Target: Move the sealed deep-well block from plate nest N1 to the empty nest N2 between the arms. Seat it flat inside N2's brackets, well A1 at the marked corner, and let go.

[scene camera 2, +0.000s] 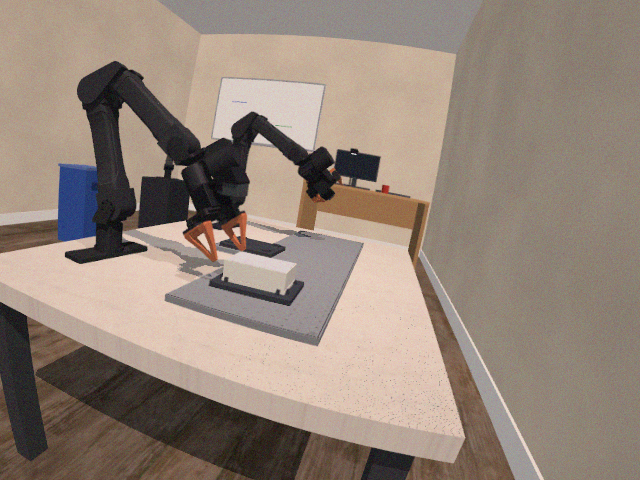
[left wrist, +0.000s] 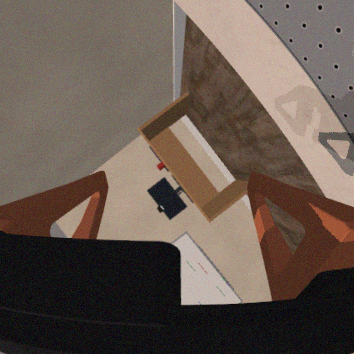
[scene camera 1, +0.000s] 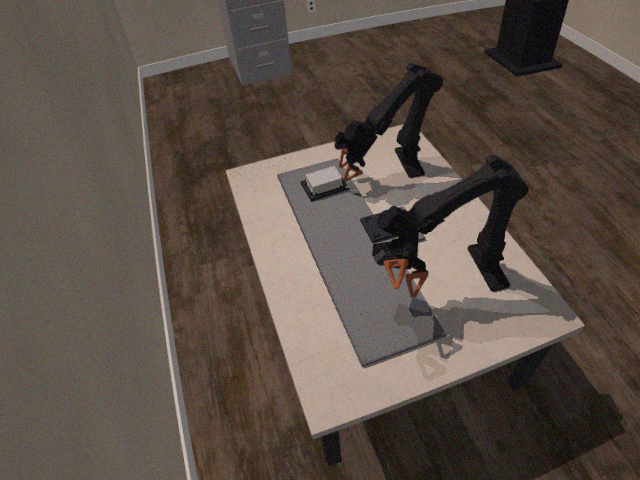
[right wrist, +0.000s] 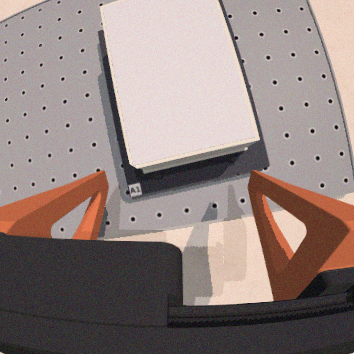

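Pixels of known places: left gripper, fingertip midpoint: [left wrist: 177, 178] [scene camera 1: 405, 293]; right gripper, fingertip midpoint: [scene camera 2: 230, 255] [scene camera 1: 342, 174] [right wrist: 177, 178]; left arm's base, origin of the base link: [scene camera 1: 487, 266]; right arm's base, origin of the base link: [scene camera 2: 108, 253] [scene camera 1: 409, 162].
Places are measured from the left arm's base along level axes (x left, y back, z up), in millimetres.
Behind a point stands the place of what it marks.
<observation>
The white sealed deep-well block [scene camera 1: 324, 179] @[x -519, y -456, z 67 mm] [scene camera 2: 259, 271] @[x -579, y -472, z 59 mm] [right wrist: 180, 82] @[x -544, y -440, z 67 mm] sits in the black plate nest N1 [scene camera 1: 316, 196] @[x -477, y -500, z 25 mm] [scene camera 2: 253, 294] @[x -597, y -475, z 19 mm] [right wrist: 200, 179] @[x -555, y -377, z 25 mm], whose A1 label shows at its near left corner in the right wrist view. The black nest N2 [scene camera 1: 373, 230] @[x -244, y -337, z 25 mm] [scene camera 2: 267, 249] @[x -305, y -348, z 30 mm] is empty where it shows; the left arm covers part of it in scene camera 1. My right gripper [scene camera 1: 348, 166] @[x -539, y -379, z 60 mm] [scene camera 2: 229, 255] @[x -539, y -379, z 60 mm] [right wrist: 177, 178] @[x -539, y -379, z 60 mm] is open, beside and a little above the block, not touching it. My left gripper [scene camera 1: 404, 291] @[x 159, y -370, z 199 mm] [left wrist: 177, 178] @[x 159, y -370, z 199 mm] is open and empty, raised above the board's near end in scene camera 1.
A grey perforated board [scene camera 1: 330, 258] @[x -166, y -515, z 13 mm] [scene camera 2: 330, 279] @[x -365, y -554, z 13 mm] [right wrist: 285, 65] @[x -641, y -478, z 13 mm] lies on the pale table [scene camera 1: 273, 289] @[x -94, y -727, z 0 mm] [scene camera 2: 382, 330] @[x -545, y -713, z 0 mm] under N1. The left arm's wrist hangs near and partly over N2 in scene camera 1. A desk [scene camera 2: 372, 206] [left wrist: 187, 165] with a monitor stands beyond the table.
</observation>
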